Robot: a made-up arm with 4 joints.
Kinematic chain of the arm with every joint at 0, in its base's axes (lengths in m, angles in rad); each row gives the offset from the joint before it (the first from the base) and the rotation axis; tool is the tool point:
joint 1: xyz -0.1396 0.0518 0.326 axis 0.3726 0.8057 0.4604
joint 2: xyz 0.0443 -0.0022 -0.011 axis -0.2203 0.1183 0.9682
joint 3: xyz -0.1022 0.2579 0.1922 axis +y
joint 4: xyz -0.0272 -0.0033 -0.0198 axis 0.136 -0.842 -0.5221
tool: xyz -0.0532 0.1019 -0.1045
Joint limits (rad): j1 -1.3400..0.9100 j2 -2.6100..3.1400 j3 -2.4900..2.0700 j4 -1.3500..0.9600
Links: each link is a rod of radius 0.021 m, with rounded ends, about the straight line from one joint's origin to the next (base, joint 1, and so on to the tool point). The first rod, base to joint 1, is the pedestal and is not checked.
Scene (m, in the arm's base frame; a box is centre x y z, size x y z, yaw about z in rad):
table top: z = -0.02
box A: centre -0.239 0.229 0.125 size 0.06 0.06 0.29 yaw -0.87
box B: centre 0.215 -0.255 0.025 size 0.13 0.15 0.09 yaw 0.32
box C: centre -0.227 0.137 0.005 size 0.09 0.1 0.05 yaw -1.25
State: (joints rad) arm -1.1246 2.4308 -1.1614 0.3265
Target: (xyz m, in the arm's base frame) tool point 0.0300 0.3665 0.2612
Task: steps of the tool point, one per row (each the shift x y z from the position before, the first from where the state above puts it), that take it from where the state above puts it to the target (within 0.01 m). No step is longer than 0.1 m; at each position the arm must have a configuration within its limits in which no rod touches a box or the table.
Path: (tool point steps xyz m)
1: 0.0127 0.0548 -0.0398
2: 0.0180 0.0653 -0.0231
3: 0.0237 0.0707 -0.0045
4: 0.0301 0.0707 0.0143
5: 0.0372 0.0650 0.0315
6: 0.0682 0.0616 0.0329
7: 0.0739 0.0417 0.0501
8: 0.0747 0.0179 0.0628
9: 0.0477 -0.0089 -0.0428
10: 0.0543 -0.0225 -0.0280
11: 0.0545 -0.0342 -0.0105

